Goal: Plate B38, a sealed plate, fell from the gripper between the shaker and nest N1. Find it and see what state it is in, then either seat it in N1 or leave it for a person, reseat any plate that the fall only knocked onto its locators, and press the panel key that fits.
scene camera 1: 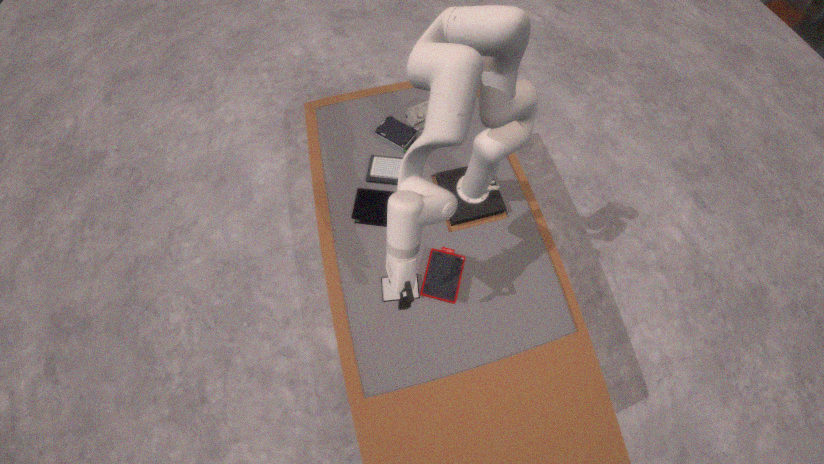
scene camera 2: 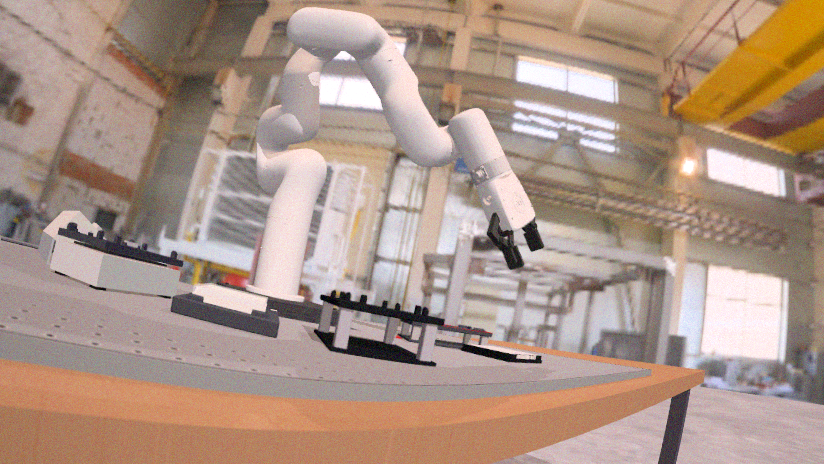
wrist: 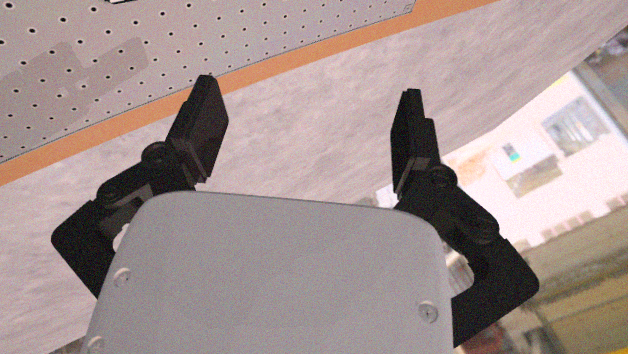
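Where they show: gripper, fingertip midpoint: (scene camera 1: 399,294) (scene camera 2: 528,258) (wrist: 308,103); arm's base, link origin: (scene camera 1: 472,189) (scene camera 2: 274,295).
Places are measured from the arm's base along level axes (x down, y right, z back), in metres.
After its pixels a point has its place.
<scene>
My gripper (scene camera 1: 405,296) @[y -0.382, x -0.161, z -0.295 m] (scene camera 2: 524,253) @[y -0.382, x -0.161, z -0.295 m] (wrist: 308,103) @[y -0.382, x -0.161, z -0.295 m] is open and empty, high above the far part of the mat. Below it in the overhead view lies a flat, white-topped rectangle with a dark rim (scene camera 1: 386,291) @[y -0.362, x 0.014, z -0.346 m] (scene camera 2: 502,352) @[y -0.312, x 0.015, z -0.342 m], partly hidden by the gripper. A white block sits in a dark low holder (scene camera 1: 385,168) (scene camera 2: 224,311). A black raised stand on grey posts (scene camera 1: 370,206) @[y -0.062, x -0.027, z -0.389 m] (scene camera 2: 380,308) @[y -0.028, x -0.027, z -0.445 m] is beside it. A dark pegged top (scene camera 1: 395,131) @[y 0.270, x -0.026, z -0.287 m] (scene camera 2: 121,247) @[y 0.263, x -0.023, z -0.353 m] sits on a white body. I cannot tell which thing is B38, the shaker or N1; no labels are readable.
A red-rimmed dark tray (scene camera 1: 442,275) @[y -0.322, x -0.011, z -0.152 m] (scene camera 2: 476,330) @[y -0.354, x -0.012, z -0.211 m] stands beside the white-topped rectangle. The arm's black base (scene camera 1: 478,212) @[y -0.098, x -0.002, z 0.007 m] is behind it. A pale panel-like body (scene camera 1: 415,114) @[y 0.345, x -0.039, z -0.199 m] (scene camera 2: 72,221) @[y 0.370, x -0.038, z -0.231 m] is partly hidden. The grey perforated mat (scene camera 1: 461,345) @[y -0.559, x 0.028, z -0.103 m] (wrist: 165,30) @[y -0.355, x 0.028, z -0.407 m] has an orange table border.
</scene>
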